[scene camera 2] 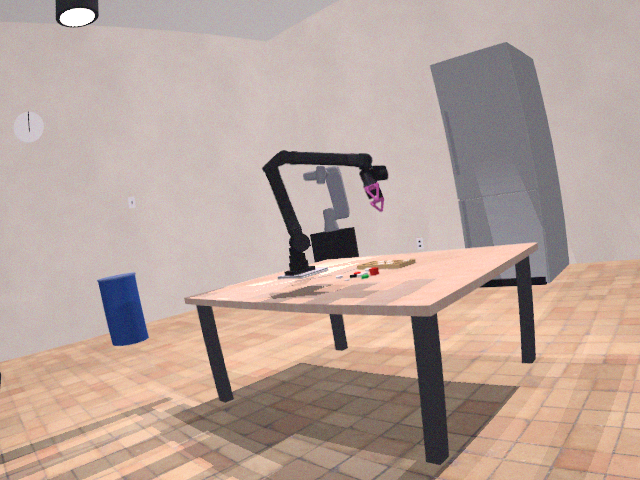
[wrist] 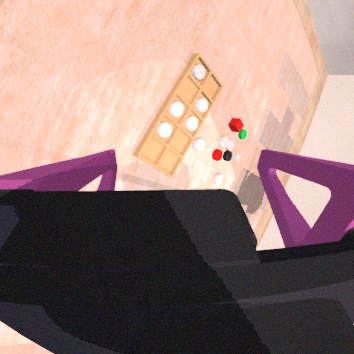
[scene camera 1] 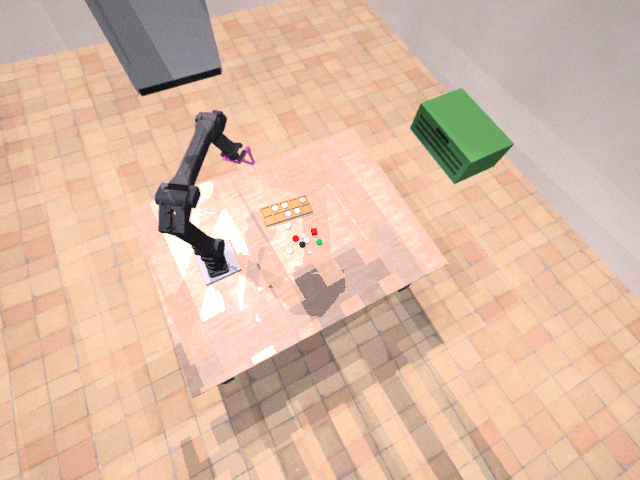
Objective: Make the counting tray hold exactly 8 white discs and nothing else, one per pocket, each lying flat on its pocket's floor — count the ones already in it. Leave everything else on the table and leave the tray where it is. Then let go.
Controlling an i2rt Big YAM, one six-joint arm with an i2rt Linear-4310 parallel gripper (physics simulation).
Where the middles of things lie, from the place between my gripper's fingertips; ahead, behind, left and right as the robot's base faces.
The wooden counting tray (scene camera 1: 270, 217) lies 240 mm below my hand, 140 mm to the right of it and 110 mm ahead of it.
